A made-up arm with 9 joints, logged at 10 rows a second.
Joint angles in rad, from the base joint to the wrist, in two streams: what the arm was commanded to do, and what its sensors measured. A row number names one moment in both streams.
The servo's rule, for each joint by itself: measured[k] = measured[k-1] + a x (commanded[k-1-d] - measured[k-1]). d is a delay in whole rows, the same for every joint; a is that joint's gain. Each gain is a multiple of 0.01, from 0.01 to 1. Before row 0 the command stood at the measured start. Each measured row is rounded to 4 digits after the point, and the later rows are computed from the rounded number. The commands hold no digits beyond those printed.
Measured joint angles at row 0: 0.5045, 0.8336, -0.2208, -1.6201, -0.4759, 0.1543, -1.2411, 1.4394, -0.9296
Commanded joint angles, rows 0 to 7: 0.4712, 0.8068, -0.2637, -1.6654, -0.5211, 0.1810, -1.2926, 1.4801, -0.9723; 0.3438, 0.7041, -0.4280, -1.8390, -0.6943, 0.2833, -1.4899, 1.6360, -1.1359; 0.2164, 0.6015, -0.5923, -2.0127, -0.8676, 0.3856, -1.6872, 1.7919, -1.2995; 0.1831, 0.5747, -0.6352, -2.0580, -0.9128, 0.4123, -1.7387, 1.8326, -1.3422; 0.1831, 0.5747, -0.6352, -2.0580, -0.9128, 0.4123, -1.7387, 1.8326, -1.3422; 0.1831, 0.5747, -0.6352, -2.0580, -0.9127, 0.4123, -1.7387, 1.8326, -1.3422; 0.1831, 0.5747, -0.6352, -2.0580, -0.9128, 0.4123, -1.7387, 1.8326, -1.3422; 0.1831, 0.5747, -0.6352, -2.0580, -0.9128, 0.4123, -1.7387, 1.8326, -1.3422
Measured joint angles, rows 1 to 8: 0.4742, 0.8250, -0.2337, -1.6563, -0.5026, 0.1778, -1.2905, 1.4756, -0.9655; 0.3555, 0.7863, -0.2920, -1.8025, -0.6157, 0.2706, -1.4819, 1.6184, -1.1086; 0.2289, 0.7272, -0.3821, -1.9707, -0.7643, 0.3718, -1.6790, 1.7728, -1.2690; 0.1872, 0.6784, -0.4580, -2.0405, -0.8519, 0.4074, -1.7363, 1.8260, -1.3305; 0.1835, 0.6452, -0.5112, -2.0545, -0.8878, 0.4117, -1.7386, 1.8319, -1.3403; 0.1831, 0.6226, -0.5484, -2.0573, -0.9025, 0.4122, -1.7387, 1.8325, -1.3419; 0.1831, 0.6073, -0.5744, -2.0579, -0.9086, 0.4123, -1.7387, 1.8326, -1.3422; 0.1831, 0.5969, -0.5926, -2.0580, -0.9111, 0.4123, -1.7387, 1.8326, -1.3422
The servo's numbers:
d 0
a 0.91 0.32 0.30 0.80 0.59 0.88 0.96 0.89 0.84

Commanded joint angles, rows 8 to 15: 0.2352, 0.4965, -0.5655, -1.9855, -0.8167, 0.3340, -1.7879, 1.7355, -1.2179; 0.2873, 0.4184, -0.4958, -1.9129, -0.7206, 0.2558, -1.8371, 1.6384, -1.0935; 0.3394, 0.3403, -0.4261, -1.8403, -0.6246, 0.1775, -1.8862, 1.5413, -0.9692; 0.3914, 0.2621, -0.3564, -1.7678, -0.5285, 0.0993, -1.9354, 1.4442, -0.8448; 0.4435, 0.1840, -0.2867, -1.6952, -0.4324, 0.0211, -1.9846, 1.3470, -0.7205; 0.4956, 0.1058, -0.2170, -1.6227, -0.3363, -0.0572, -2.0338, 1.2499, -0.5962; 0.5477, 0.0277, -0.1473, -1.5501, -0.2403, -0.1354, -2.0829, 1.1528, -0.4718; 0.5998, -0.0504, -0.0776, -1.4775, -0.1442, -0.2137, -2.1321, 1.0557, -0.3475
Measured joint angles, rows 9 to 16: 0.2305, 0.5648, -0.5845, -2.0000, -0.8554, 0.3434, -1.7859, 1.7462, -1.2378; 0.2822, 0.5180, -0.5579, -1.9303, -0.7759, 0.2663, -1.8351, 1.6503, -1.1166; 0.3343, 0.4611, -0.5184, -1.8583, -0.6866, 0.1882, -1.8842, 1.5533, -0.9928; 0.3863, 0.3974, -0.4698, -1.7859, -0.5933, 0.1100, -1.9334, 1.4562, -0.8685; 0.4384, 0.3291, -0.4149, -1.7133, -0.4984, 0.0318, -1.9826, 1.3590, -0.7442; 0.4905, 0.2576, -0.3555, -1.6408, -0.4028, -0.0465, -2.0318, 1.2619, -0.6199; 0.5426, 0.1840, -0.2930, -1.5682, -0.3069, -0.1247, -2.0809, 1.1648, -0.4955; 0.5947, 0.1090, -0.2284, -1.4956, -0.2109, -0.2030, -2.1301, 1.0677, -0.3712
